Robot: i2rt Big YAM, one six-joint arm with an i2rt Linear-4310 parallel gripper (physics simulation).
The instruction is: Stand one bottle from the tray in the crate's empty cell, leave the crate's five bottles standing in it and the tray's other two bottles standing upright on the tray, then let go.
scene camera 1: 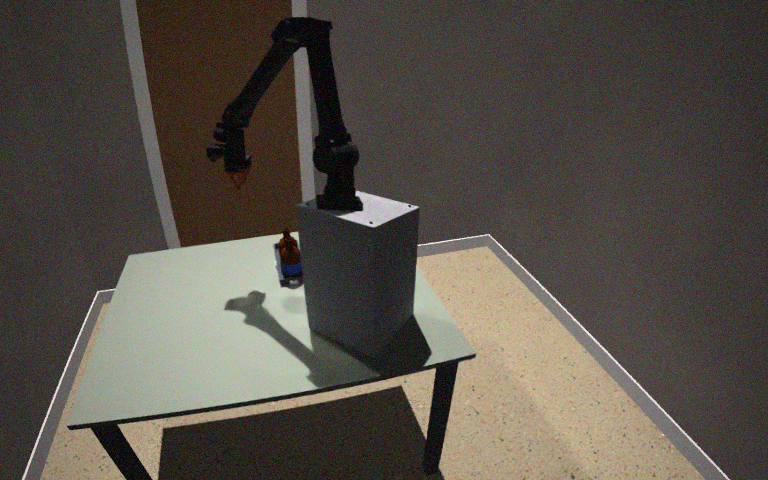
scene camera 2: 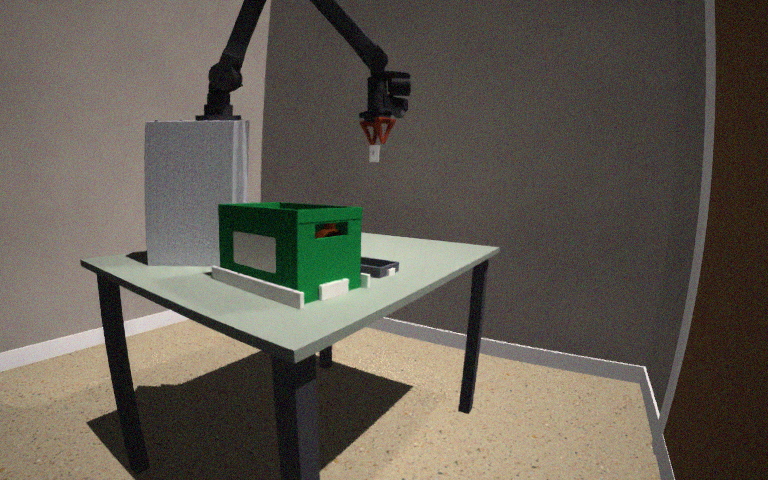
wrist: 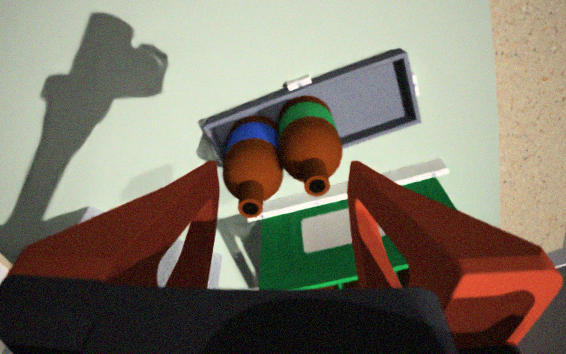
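Where they show: gripper, between the fingertips: (scene camera 1: 240,186) (scene camera 2: 377,144) (wrist: 283,175); arm's base, origin of its link: (scene camera 1: 338,205) (scene camera 2: 218,120).
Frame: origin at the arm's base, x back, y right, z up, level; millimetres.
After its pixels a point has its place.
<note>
My gripper (scene camera 1: 238,185) {x -380, y -312, z -69 mm} (scene camera 2: 377,142) {x -380, y -312, z -69 mm} (wrist: 283,175) {x -380, y -312, z -69 mm} is open and empty, pointing down high above the table. Below it, the dark grey tray (scene camera 1: 278,263) (scene camera 2: 380,273) {x -533, y -135, z -406 mm} (wrist: 375,102) {x -479, y -167, z -413 mm} holds two brown bottles, both upright and side by side: one with a blue label (scene camera 1: 291,267) {x -270, y -158, z -357 mm} (wrist: 252,170) {x -314, y -179, z -298 mm} at the tray's end, one with a green label (wrist: 310,142) {x -384, y -193, z -302 mm} beside it. The rest of the tray is bare. The green crate (scene camera 2: 329,260) {x -551, y 64, z -345 mm} (wrist: 282,245) {x -309, y -33, z -323 mm} stands beside the tray. A brown bottle part (scene camera 2: 329,230) {x -516, y 28, z -291 mm} shows through its handle hole; its cells are hidden. The pedestal hides the crate in scene camera 1.
The grey pedestal (scene camera 1: 359,277) {x 141, y 32, z -145 mm} (scene camera 2: 186,192) {x -90, y 144, z -219 mm} under the arm stands on the table (scene camera 1: 169,339) {x -3, y -577, z -418 mm} (scene camera 2: 436,251) {x -443, y -603, z -418 mm}, beside the crate. Low white strips (scene camera 2: 254,287) {x -434, y 162, z -404 mm} (scene camera 2: 334,289) {x -562, y 61, z -402 mm} border the crate's foot. Small white blocks (wrist: 298,82) {x -385, y -225, z -403 mm} touch the tray. The arm's shadow falls across the table.
</note>
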